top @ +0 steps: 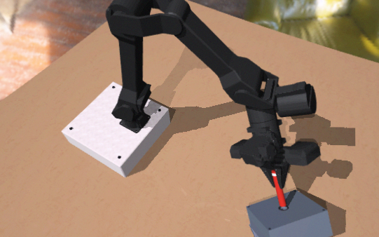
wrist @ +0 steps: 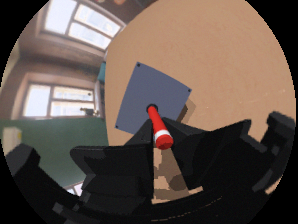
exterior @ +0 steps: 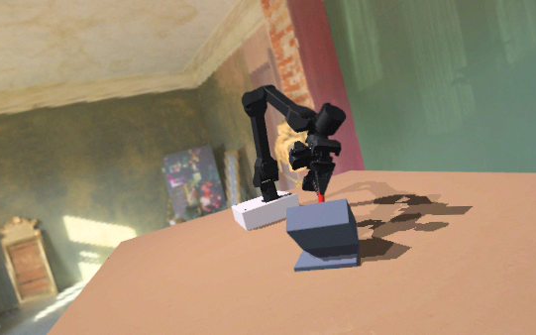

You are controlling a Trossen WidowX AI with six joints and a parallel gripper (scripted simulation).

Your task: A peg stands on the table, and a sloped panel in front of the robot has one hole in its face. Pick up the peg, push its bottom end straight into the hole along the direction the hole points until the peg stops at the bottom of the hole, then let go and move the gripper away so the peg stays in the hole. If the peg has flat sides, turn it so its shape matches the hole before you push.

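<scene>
My gripper tip is now 1 cm past the red round peg, 1 cm to the right of it and 1 cm below it. From my gripper tip the other things lie so: grey panel block 4 cm ahead, 3 cm to the right, 5 cm below.
</scene>
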